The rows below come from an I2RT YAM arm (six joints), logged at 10 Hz.
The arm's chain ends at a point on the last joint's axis. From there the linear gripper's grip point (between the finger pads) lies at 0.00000 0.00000 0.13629 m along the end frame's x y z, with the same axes.
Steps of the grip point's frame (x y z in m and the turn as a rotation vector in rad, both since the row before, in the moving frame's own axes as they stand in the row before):
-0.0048 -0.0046 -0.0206 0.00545 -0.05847 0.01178
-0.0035 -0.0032 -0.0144 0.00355 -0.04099 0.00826
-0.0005 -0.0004 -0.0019 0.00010 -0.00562 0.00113
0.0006 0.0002 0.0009 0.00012 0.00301 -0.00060
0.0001 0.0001 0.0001 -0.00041 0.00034 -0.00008
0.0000 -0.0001 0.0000 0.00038 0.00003 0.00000
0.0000 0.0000 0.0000 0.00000 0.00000 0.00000
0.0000 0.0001 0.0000 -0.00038 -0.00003 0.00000
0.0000 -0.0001 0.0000 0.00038 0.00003 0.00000
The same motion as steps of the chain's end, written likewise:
0.0032 -0.0038 -0.0204 0.00545 -0.05847 0.01178
0.0021 -0.0027 -0.0143 0.00355 -0.04099 0.00826
0.0003 -0.0004 -0.0019 0.00010 -0.00562 0.00113
0.0002 0.0002 0.0009 0.00012 0.00301 -0.00060
0.0001 0.0000 0.0001 -0.00041 0.00034 -0.00008
0.0000 0.0000 0.0000 0.00038 0.00003 0.00000
0.0000 0.0000 0.0000 0.00000 0.00000 0.00000
0.0000 0.0000 0.0000 -0.00038 -0.00003 0.00000
0.0000 0.0000 0.0000 0.00038 0.00003 0.00000

